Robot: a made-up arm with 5 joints.
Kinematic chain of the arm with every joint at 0, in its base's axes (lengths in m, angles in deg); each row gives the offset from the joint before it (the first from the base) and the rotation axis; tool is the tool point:
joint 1: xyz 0 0 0.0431 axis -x
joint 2: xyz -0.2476 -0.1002 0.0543 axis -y
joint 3: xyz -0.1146 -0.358 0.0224 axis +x
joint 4: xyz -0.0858 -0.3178 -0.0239 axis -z
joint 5: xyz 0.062 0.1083 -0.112 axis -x
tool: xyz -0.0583 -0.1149 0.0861
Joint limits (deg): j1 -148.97..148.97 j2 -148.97..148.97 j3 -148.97..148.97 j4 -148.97..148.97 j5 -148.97..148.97
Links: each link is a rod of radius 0.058 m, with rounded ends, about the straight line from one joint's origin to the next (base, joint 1, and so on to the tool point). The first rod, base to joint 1, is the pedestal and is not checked.
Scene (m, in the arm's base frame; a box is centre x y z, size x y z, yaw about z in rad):
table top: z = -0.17
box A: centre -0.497 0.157 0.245 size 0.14 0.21 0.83 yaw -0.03
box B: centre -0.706 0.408 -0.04 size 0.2 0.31 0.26 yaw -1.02
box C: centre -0.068 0.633 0 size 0.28 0.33 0.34 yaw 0.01
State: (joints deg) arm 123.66 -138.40 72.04 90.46 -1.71
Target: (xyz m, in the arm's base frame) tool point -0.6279 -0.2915 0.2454
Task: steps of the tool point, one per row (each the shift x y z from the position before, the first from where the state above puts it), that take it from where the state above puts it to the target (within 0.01 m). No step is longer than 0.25 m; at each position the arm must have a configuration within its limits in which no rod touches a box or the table.
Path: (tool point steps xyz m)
1: 0.0344 -0.0239 0.2056
2: 0.0482 -0.1118 0.1813
3: 0.0489 -0.1769 0.1168
4: -0.0323 -0.1418 0.0151
5: -0.0249 -0.1284 -0.0239
6: -0.0204 -0.1012 -0.0497
7: -0.0559 -0.0594 0.0278
8: -0.0854 -0.0594 -0.0018
9: -0.1010 -0.0605 -0.0513
10: -0.0902 -0.0503 -0.1068
11: -0.0541 -0.0229 -0.1468
12: -0.0053 0.0166 -0.1542

